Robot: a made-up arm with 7 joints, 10 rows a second.
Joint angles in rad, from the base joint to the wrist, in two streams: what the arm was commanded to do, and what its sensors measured. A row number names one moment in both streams.
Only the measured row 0 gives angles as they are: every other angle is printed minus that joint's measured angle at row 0.
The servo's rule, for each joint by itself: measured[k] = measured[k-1] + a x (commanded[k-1-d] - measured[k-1]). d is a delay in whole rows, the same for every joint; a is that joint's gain. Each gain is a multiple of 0.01, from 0.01 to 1. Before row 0 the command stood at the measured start. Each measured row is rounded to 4 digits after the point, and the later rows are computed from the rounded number. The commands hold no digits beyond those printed.
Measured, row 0:
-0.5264 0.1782 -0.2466 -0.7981 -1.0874 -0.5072 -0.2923
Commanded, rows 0 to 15:
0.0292 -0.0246 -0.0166 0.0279 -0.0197 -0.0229 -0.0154
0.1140 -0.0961 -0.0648 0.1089 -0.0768 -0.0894 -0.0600
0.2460 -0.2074 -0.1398 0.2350 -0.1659 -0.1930 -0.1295
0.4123 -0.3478 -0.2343 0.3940 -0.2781 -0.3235 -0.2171
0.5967 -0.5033 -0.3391 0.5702 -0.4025 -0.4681 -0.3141
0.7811 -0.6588 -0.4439 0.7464 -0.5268 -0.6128 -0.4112
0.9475 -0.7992 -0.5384 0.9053 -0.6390 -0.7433 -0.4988
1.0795 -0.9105 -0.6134 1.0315 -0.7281 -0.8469 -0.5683
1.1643 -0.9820 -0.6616 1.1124 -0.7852 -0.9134 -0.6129
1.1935 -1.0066 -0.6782 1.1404 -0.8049 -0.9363 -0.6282
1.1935 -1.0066 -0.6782 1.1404 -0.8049 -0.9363 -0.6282
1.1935 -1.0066 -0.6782 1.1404 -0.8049 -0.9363 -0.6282
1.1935 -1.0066 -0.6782 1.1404 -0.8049 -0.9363 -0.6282
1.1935 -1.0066 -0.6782 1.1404 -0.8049 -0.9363 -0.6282
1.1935 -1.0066 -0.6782 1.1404 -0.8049 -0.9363 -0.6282
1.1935 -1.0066 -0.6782 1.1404 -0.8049 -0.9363 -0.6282
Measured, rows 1 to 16:
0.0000 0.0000 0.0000 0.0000 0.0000 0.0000 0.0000
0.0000 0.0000 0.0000 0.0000 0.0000 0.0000 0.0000
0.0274 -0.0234 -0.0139 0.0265 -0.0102 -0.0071 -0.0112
0.1088 -0.0925 -0.0567 0.1048 -0.0448 -0.0326 -0.0468
0.2378 -0.2017 -0.1265 0.2285 -0.1078 -0.0823 -0.1072
0.4018 -0.3405 -0.2171 0.3857 -0.1964 -0.1571 -0.1874
0.5850 -0.4952 -0.3196 0.5610 -0.3036 -0.2535 -0.2799
0.7693 -0.6506 -0.4240 0.7371 -0.4197 -0.3649 -0.3757
0.9368 -0.7918 -0.5201 0.8969 -0.5337 -0.4822 -0.4656
1.0709 -0.9046 -0.5985 1.0248 -0.6348 -0.5953 -0.5406
1.1587 -0.9781 -0.6515 1.1080 -0.7130 -0.6939 -0.5934
1.1914 -1.0052 -0.6739 1.1388 -0.7608 -0.7690 -0.6188
1.1934 -1.0065 -0.6775 1.1403 -0.7837 -0.8209 -0.6257
1.1935 -1.0066 -0.6781 1.1404 -0.7947 -0.8567 -0.6275
1.1935 -1.0066 -0.6782 1.1404 -0.8000 -0.8814 -0.6280
1.1935 -1.0066 -0.6782 1.1404 -0.8025 -0.8984 -0.6281
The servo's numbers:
d 2
a 0.94 0.95 0.84 0.95 0.52 0.31 0.73

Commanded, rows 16 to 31:
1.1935 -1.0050 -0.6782 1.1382 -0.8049 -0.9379 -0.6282
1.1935 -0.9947 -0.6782 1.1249 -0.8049 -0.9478 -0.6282
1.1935 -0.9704 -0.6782 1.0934 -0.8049 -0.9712 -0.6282
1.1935 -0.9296 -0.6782 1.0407 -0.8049 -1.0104 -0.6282
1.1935 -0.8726 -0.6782 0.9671 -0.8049 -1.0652 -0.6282
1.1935 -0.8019 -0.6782 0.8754 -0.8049 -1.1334 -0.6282
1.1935 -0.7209 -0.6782 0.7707 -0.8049 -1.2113 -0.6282
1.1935 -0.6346 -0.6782 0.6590 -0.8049 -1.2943 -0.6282
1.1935 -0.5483 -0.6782 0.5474 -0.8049 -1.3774 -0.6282
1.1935 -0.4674 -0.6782 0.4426 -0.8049 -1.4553 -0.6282
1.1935 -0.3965 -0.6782 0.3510 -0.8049 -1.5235 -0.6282
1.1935 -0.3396 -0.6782 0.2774 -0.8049 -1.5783 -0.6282
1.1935 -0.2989 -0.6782 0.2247 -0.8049 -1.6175 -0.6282
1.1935 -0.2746 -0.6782 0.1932 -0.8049 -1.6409 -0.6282
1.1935 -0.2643 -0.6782 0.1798 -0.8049 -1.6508 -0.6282
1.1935 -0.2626 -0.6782 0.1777 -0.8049 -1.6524 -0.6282
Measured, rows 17 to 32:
1.1935 -1.0066 -0.6782 1.1404 -0.8037 -0.9101 -0.6282
1.1935 -1.0066 -0.6782 1.1404 -0.8043 -0.9182 -0.6282
1.1935 -1.0051 -0.6782 1.1383 -0.8046 -0.9243 -0.6282
1.1935 -0.9952 -0.6782 1.1256 -0.8048 -0.9316 -0.6282
1.1935 -0.9716 -0.6782 1.0950 -0.8049 -0.9439 -0.6282
1.1935 -0.9317 -0.6782 1.0434 -0.8049 -0.9645 -0.6282
1.1935 -0.8756 -0.6782 0.9709 -0.8049 -0.9957 -0.6282
1.1935 -0.8056 -0.6782 0.8802 -0.8049 -1.0384 -0.6282
1.1935 -0.7251 -0.6782 0.7762 -0.8049 -1.0920 -0.6282
1.1935 -0.6391 -0.6782 0.6649 -0.8049 -1.1547 -0.6282
1.1935 -0.5528 -0.6782 0.5533 -0.8049 -1.2237 -0.6282
1.1935 -0.4717 -0.6782 0.4481 -0.8049 -1.2955 -0.6282
1.1935 -0.4003 -0.6782 0.3559 -0.8049 -1.3662 -0.6282
1.1935 -0.3426 -0.6782 0.2813 -0.8049 -1.4320 -0.6282
1.1935 -0.3011 -0.6782 0.2275 -0.8049 -1.4895 -0.6282
1.1935 -0.2759 -0.6782 0.1949 -0.8049 -1.5364 -0.6282

